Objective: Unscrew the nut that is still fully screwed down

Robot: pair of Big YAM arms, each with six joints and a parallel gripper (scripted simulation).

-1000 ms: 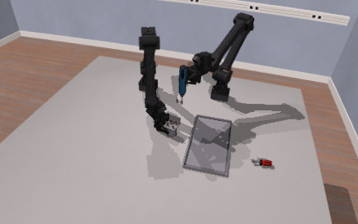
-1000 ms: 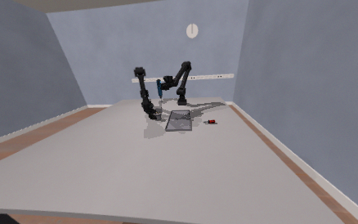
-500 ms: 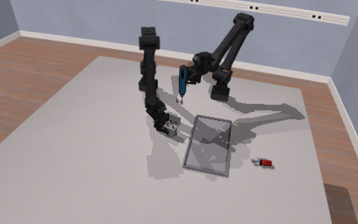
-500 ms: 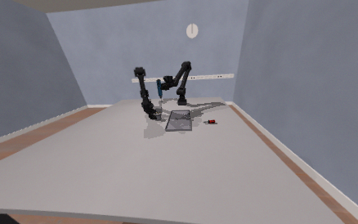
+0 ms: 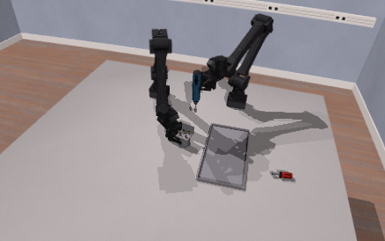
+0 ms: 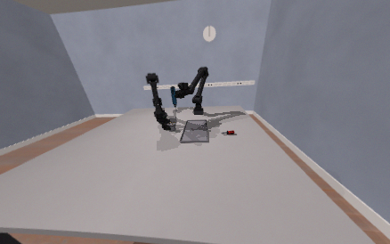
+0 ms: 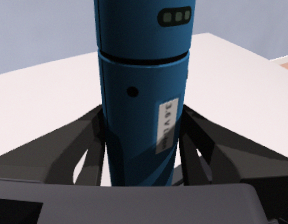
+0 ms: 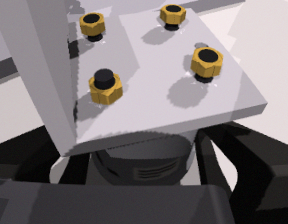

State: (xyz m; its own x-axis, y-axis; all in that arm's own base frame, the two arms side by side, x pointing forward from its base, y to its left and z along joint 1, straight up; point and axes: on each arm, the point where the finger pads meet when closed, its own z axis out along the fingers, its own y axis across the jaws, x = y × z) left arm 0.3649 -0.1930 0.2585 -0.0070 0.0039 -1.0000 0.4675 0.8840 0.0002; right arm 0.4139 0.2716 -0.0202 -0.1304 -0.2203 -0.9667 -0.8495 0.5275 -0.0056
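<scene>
Now: right hand 50 mm below the grey bracket. Also, from my right hand: flat grey tray 30 mm ahead, 220 mm to the left, 20 mm below; nut 10 mm ahead, 20 mm to the right, 50 mm above; grey tip 90 mm behind, 40 mm to the left, 150 mm above.
</scene>
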